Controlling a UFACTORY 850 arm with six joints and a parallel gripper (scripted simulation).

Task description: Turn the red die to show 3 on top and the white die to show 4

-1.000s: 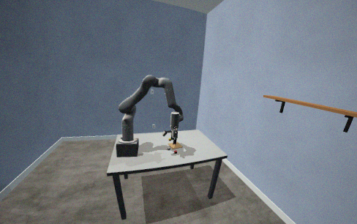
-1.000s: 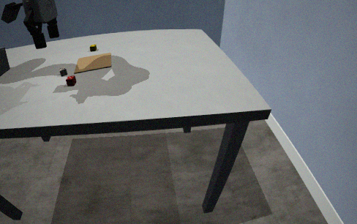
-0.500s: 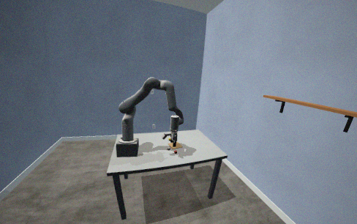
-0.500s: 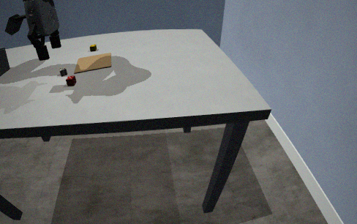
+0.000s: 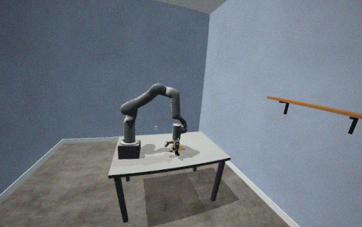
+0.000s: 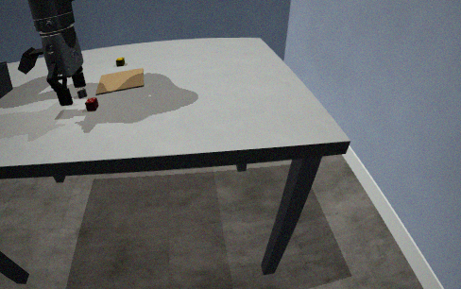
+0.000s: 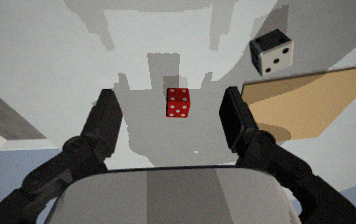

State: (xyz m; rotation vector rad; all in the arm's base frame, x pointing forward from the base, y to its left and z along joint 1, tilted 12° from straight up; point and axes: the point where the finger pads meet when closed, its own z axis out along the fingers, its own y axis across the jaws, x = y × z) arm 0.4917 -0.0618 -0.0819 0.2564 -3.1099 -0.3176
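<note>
My hand is 4 cm short of the red die, 1 cm to the right of it and 4 cm above it. From my hand the other things lie so: tan mat 5 cm ahead, 17 cm to the left, 5 cm below; white die 4 cm behind, 8 cm to the left, 4 cm below; yellow die 31 cm to the left, 4 cm below.
</note>
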